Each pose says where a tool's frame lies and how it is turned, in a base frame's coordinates. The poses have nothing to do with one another.
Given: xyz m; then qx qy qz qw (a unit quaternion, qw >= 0).
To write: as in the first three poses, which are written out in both.
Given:
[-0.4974 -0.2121 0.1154 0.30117 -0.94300 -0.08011 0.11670]
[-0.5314 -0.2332 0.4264 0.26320 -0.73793 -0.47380 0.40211]
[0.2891 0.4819 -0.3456 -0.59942 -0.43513 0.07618 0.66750]
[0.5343 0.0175 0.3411 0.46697 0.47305 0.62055 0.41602]
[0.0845 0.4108 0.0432 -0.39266 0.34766 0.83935 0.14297]
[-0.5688 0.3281 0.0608 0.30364 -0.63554 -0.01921 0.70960]
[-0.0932 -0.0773 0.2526 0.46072 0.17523 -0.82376 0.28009]
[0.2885 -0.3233 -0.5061 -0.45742 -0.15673 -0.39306 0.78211]
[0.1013 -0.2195 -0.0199 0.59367 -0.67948 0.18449 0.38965]
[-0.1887 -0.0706 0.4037 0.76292 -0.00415 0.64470 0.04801]
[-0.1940 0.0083 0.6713 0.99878 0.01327 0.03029 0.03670]
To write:
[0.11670 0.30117 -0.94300 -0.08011 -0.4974 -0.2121 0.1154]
[0.40211 0.26320 -0.73793 -0.47380 -0.5314 -0.2332 0.4264]
[0.66750 -0.59942 -0.43513 0.07618 0.2891 0.4819 -0.3456]
[0.41602 0.46697 0.47305 0.62055 0.5343 0.0175 0.3411]
[0.14297 -0.39266 0.34766 0.83935 0.0845 0.4108 0.0432]
[0.70960 0.30364 -0.63554 -0.01921 -0.5688 0.3281 0.0608]
[0.28009 0.46072 0.17523 -0.82376 -0.0932 -0.0773 0.2526]
[0.78211 -0.45742 -0.15673 -0.39306 0.2885 -0.3233 -0.5061]
[0.38965 0.59367 -0.67948 0.18449 0.1013 -0.2195 -0.0199]
[0.04801 0.76292 -0.00415 0.64470 -0.1887 -0.0706 0.4037]
[0.03670 0.99878 0.01327 0.03029 -0.1940 0.0083 0.6713]

